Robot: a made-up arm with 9 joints. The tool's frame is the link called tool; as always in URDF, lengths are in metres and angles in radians. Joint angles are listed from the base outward. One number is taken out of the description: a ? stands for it. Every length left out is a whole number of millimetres.
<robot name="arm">
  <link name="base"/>
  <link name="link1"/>
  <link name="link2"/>
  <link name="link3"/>
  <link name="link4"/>
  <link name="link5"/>
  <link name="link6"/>
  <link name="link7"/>
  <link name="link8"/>
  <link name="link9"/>
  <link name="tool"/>
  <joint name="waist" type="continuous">
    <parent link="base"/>
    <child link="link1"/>
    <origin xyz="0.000 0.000 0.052"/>
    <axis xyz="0 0 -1"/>
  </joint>
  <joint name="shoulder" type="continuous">
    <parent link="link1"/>
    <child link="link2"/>
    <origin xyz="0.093 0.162 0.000"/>
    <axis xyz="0 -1 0"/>
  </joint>
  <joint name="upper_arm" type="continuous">
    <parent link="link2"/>
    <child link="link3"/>
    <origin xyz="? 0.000 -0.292"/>
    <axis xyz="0 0 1"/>
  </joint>
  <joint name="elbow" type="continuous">
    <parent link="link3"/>
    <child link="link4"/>
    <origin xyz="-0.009 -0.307 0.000"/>
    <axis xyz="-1 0 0"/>
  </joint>
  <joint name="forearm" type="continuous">
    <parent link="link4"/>
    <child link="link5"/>
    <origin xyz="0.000 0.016 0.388"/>
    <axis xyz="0 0 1"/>
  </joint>
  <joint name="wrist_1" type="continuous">
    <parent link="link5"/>
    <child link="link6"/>
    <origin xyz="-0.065 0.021 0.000"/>
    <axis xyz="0 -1 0"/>
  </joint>
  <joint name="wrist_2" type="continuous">
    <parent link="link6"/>
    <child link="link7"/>
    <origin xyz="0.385 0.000 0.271"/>
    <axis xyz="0 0 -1"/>
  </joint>
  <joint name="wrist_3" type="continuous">
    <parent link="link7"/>
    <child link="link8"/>
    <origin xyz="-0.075 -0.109 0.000"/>
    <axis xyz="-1 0 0"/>
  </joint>
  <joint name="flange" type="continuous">
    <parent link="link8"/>
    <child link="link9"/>
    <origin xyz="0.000 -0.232 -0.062"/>
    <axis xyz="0 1 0"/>
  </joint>
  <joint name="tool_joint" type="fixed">
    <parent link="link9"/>
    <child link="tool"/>
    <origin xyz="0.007 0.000 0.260"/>
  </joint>
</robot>
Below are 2 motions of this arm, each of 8 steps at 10 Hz.
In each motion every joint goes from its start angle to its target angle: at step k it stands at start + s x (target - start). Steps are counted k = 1, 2, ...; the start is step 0. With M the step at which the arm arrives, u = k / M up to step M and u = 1 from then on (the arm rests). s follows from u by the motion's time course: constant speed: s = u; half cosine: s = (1 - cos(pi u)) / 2; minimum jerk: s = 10 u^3 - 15 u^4 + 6 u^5.
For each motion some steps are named. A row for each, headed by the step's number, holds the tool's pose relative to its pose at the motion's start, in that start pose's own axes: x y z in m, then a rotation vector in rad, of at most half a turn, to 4 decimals.
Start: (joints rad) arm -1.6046 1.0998 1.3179 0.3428 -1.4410 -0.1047 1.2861 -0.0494 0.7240
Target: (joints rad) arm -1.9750 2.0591 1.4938 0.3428 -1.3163 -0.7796 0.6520 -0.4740 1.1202
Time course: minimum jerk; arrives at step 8
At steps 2, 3, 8:
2: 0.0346 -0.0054 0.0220 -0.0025 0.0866 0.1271
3: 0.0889 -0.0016 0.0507 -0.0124 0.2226 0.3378
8: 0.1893 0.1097 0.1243 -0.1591 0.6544 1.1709

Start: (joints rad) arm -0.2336 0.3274 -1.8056 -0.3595 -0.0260 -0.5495 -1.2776 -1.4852 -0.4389
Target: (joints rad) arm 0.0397 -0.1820 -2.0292 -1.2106 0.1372 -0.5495 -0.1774 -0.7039 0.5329
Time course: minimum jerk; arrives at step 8
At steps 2, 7, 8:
2: -0.0392 0.0300 0.0067 -0.0783 -0.0167 0.0762
7: -0.4779 0.2194 -0.1621 -0.7541 -0.2222 0.0758
8: -0.4853 0.2198 -0.1685 -0.7611 -0.2261 0.0665

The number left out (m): 0.046
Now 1 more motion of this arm.
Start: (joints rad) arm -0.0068 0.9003 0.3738 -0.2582 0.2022 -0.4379 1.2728 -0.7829 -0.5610
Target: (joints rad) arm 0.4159 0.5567 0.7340 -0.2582 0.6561 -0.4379 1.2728 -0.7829 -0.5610
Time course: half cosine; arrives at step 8
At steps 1, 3, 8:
1: 0.0024 0.0048 -0.0025 -0.0105 0.0068 0.0213
3: 0.0224 0.0344 -0.0235 -0.0845 0.0702 0.1605
8: 0.0994 0.0658 -0.0948 -0.2337 0.3302 0.4068

